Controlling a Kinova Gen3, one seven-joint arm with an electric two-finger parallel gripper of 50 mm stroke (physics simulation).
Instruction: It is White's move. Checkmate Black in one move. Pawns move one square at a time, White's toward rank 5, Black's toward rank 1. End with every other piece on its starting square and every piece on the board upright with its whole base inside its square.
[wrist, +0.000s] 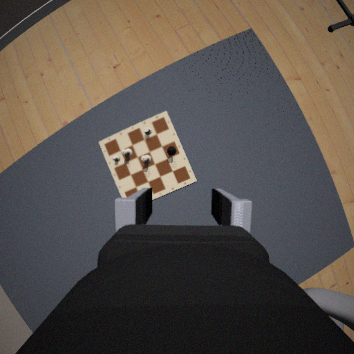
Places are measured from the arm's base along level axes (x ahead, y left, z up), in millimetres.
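Pixels of known places: gripper, fingertip midpoint: (181, 200).
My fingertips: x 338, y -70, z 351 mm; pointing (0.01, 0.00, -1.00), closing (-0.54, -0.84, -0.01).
Ahead of a thing's pixels: the offset from my fingertips to its top centre. Level surfaces: height alone.
The chessboard @[dx +91, dy +60, dz -423 mm] (165, 137) lies tilted left of the view's middle, with brown and cream squares. A black piece @[dx +77, dy -16, dz -359 mm] (171, 151) stands near its right edge, with a small pale patch just below it. A larger white piece @[dx +94, dy +57, dz -359 mm] (146, 159) is near the middle, and another white piece @[dx +138, dy +94, dz -370 mm] (127, 152) is left of it. A small white piece @[dx +142, dy +130, dz -391 mm] (116, 159) is near the left edge, and another small white piece @[dx +161, dy +12, dz -390 mm] (147, 132) is near the top edge. Piece types and exact base positions are too small to tell. My gripper (181, 200) is open and empty, high above the board's lower right side; the left finger hides the board's lower corner.
The board lies on a dark grey mat @[dz -429 mm] (240, 125). A wooden floor (115, 65) surrounds the mat. Part of a black stand's leg (341, 25) shows at the top right, and a grey curved object (332, 302) at the lower right edge.
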